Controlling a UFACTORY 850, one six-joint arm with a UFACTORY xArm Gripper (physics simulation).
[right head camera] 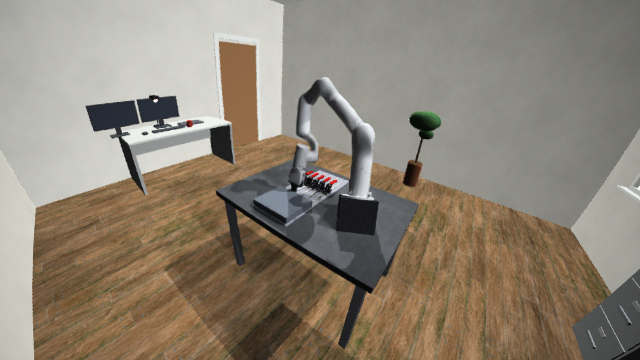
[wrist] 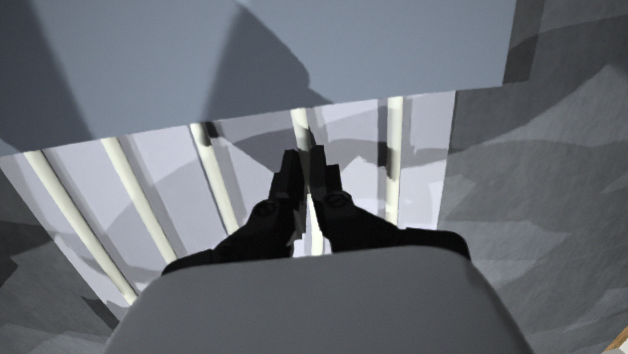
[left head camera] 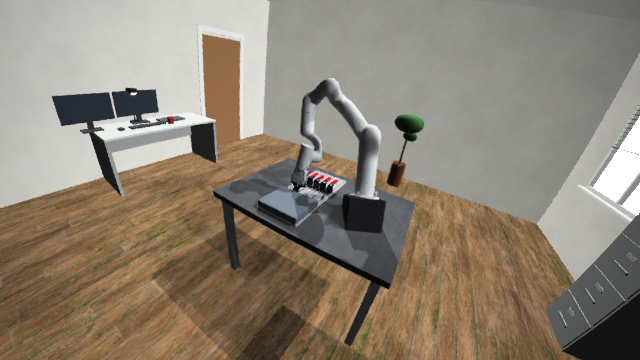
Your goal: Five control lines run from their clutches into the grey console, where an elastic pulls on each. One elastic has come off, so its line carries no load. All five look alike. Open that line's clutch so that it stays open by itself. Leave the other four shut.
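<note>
The grey console (left head camera: 287, 201) (right head camera: 281, 202) (wrist: 150, 65) lies on the table. Several cream control lines run into it; in the wrist view these include the rightmost line (wrist: 394, 150), the second line from the right (wrist: 300, 120) and the third line from the right (wrist: 213, 167). My gripper (left head camera: 297, 187) (right head camera: 293, 188) (wrist: 308, 168) is shut on the second line from the right, close to the console's edge. The clutches, with red levers (left head camera: 327, 180) (right head camera: 326, 180), stand in a row behind; they look alike and are too small to judge finely. The elastics are hidden.
The pale base board (wrist: 425, 190) carries the lines and lies on the dark table (left head camera: 250, 187) (right head camera: 250, 185). The arm's black base block (left head camera: 364, 214) (right head camera: 357, 215) stands to the right of the console. A desk with monitors and a potted plant stand farther off.
</note>
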